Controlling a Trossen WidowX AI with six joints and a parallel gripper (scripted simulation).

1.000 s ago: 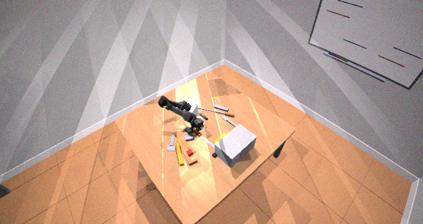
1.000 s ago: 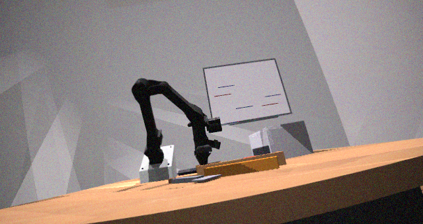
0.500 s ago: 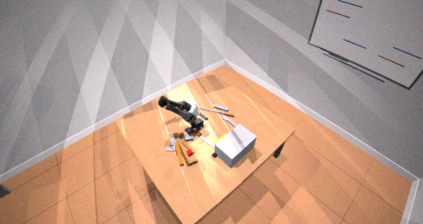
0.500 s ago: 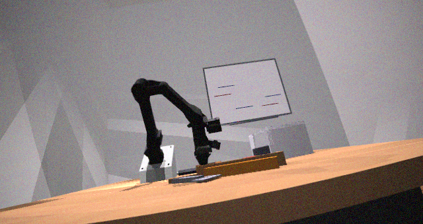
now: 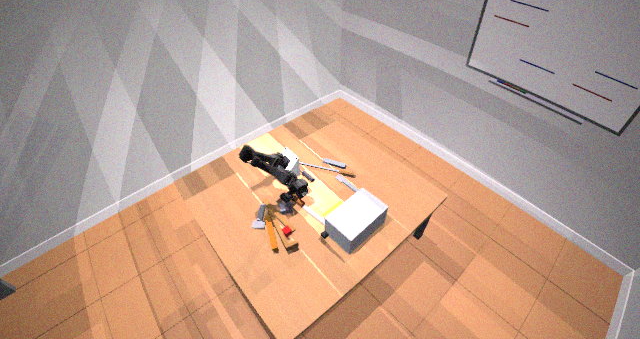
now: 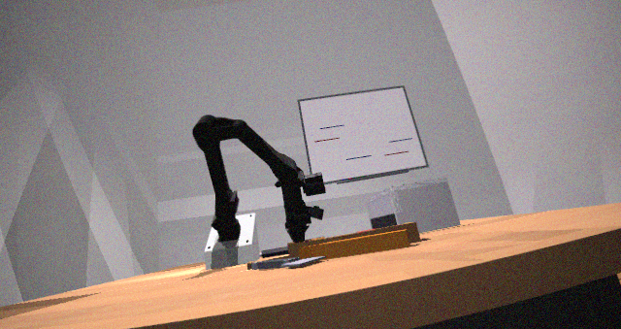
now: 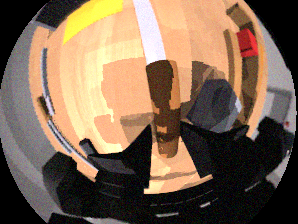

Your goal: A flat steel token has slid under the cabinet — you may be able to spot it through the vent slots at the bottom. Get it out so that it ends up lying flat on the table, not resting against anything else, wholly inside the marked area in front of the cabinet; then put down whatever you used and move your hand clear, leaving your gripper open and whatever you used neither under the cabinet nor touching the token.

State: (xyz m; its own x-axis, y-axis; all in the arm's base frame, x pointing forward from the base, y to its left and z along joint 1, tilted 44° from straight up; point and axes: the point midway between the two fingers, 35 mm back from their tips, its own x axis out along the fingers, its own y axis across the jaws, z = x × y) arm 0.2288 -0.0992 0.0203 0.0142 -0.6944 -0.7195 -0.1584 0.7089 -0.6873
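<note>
Now: the grey block 80 mm to the right of my gripper tip, 20 mm ahead of it and 10 mm above it. Also, from my gripper tip: orange bar 250 mm to the right, 120 mm ahead, 10 mm above; then thin wooden stick 150 mm to the right, 30 mm ahead; then red block 170 mm to the right, 170 mm ahead, 10 mm above.
</note>
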